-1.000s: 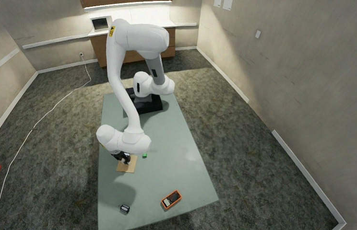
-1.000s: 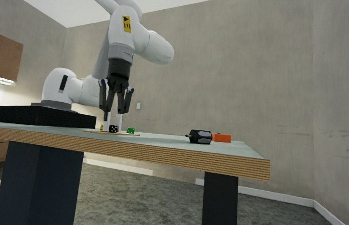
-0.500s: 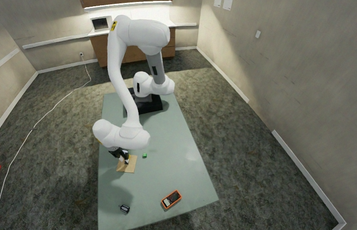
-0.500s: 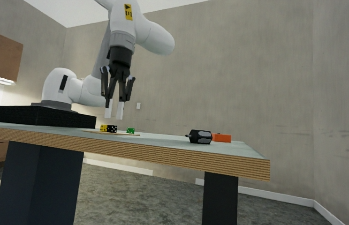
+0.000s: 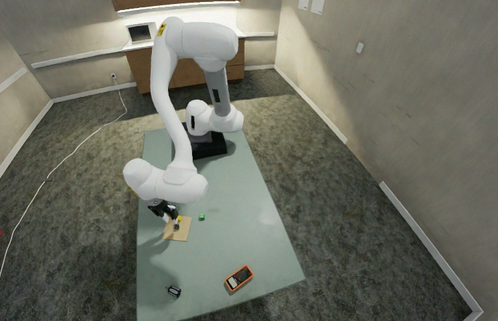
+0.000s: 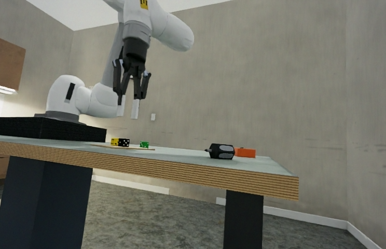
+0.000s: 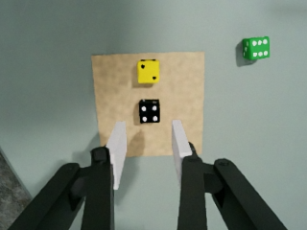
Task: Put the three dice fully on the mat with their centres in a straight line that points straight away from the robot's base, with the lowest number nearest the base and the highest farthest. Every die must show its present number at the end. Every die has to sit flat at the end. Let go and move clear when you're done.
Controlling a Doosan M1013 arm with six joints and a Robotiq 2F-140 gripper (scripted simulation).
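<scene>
Now: hand 50 mm past the green die, 140 mm to the right of it and 120 mm above it. Also, from my hand: black die: 110 mm below; yellow die: 50 mm behind, 10 mm to the left, 110 mm below; tan mat: 130 mm below.
</scene>
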